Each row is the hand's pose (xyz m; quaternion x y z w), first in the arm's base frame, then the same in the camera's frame.
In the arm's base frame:
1: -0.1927 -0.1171 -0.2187 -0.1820 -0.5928 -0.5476 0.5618
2: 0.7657 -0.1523 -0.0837 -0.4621 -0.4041 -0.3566 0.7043
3: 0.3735 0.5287 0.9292 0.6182 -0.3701 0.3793 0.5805
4: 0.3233 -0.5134 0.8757 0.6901 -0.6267 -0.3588 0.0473
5: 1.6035 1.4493 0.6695 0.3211 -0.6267 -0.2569 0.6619
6: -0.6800 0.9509 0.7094 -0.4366 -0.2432 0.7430 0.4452
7: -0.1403 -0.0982 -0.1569 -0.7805 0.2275 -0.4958 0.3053
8: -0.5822 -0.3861 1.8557 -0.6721 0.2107 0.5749 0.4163
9: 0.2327 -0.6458 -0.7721 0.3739 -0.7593 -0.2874 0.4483
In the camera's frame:
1: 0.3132 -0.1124 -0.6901 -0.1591 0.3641 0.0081 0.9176
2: -0.2111 0.5727 -1.1303 -0.1166 0.3955 0.4053 0.8159
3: 0.9387 1.1312 -1.0329 0.8042 0.4769 -0.2941 0.1983
4: 0.6910 0.4380 -1.7742 0.1534 0.1732 -0.8482 0.4764
5: 0.1723 2.4264 -0.6292 0.2864 0.5321 -0.2933 0.7408
6: 1.5514 0.5839 -0.2196 0.6859 -0.0597 0.6944 0.2093
7: 0.3291 -0.0402 -0.7283 -0.6638 0.1938 0.6603 0.2928
8: 2.0182 0.2953 -1.8959 -0.3037 -0.0274 -0.9506 0.0577
9: -0.4867 -0.3697 -0.9366 0.2658 0.3369 -0.4575 0.7788

